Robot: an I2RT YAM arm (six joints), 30 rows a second.
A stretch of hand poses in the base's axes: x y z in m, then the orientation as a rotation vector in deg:
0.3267 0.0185 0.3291 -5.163 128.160 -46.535
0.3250 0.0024 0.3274 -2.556 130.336 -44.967
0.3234 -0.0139 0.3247 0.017 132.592 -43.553
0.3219 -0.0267 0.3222 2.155 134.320 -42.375
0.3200 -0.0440 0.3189 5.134 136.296 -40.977
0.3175 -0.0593 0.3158 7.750 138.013 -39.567
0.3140 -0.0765 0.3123 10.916 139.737 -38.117
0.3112 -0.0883 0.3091 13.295 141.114 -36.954
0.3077 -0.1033 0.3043 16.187 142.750 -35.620
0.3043 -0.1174 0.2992 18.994 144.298 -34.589
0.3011 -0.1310 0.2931 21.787 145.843 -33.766
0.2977 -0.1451 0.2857 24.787 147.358 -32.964
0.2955 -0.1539 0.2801 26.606 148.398 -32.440
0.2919 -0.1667 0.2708 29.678 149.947 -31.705
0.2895 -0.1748 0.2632 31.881 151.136 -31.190
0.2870 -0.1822 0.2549 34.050 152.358 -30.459
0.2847 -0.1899 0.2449 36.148 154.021 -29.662
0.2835 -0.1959 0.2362 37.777 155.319 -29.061
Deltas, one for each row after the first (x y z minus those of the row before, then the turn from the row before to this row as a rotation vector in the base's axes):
-0.0017 -0.0161 -0.0017 2.306 1.001 -1.725
-0.0016 -0.0163 -0.0027 2.180 1.177 -1.780
-0.0015 -0.0128 -0.0025 1.760 0.886 -1.447
-0.0019 -0.0173 -0.0033 2.161 0.949 -2.009
-0.0025 -0.0153 -0.0031 1.998 0.832 -1.704
-0.0035 -0.0172 -0.0035 2.137 0.806 -2.079
-0.0028 -0.0118 -0.0032 1.662 0.713 -1.551
-0.0035 -0.0150 -0.0048 1.940 0.908 -1.898
-0.0034 -0.0141 -0.0051 1.681 0.970 -1.897
-0.0032 -0.0136 -0.0061 1.525 1.076 -1.925
-0.0034 -0.0141 -0.0074 1.532 1.097 -2.061
-0.0022 -0.0088 -0.0056 0.981 0.795 -1.240
-0.0036 -0.0128 -0.0093 1.490 1.238 -2.099
-0.0024 -0.0081 -0.0076 1.077 0.999 -1.498
-0.0025 -0.0074 -0.0083 1.212 0.992 -1.426
-0.0023 -0.0077 -0.0100 1.370 1.407 -1.358
-0.0012 -0.0060 -0.0087 1.047 1.124 -1.047

